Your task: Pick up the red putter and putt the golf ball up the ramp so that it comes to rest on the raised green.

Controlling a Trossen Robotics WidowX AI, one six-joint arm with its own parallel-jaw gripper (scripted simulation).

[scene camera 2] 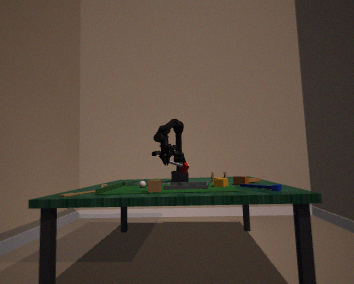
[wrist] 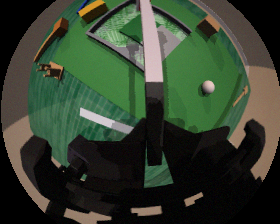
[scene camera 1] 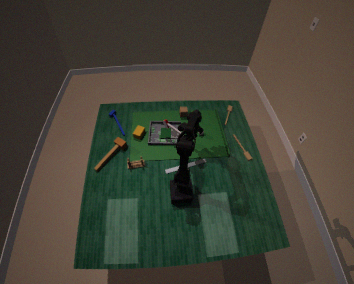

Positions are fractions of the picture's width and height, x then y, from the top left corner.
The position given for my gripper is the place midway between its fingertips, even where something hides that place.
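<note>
A red putter is held by my gripper (wrist: 0.53,0.54).
</note>
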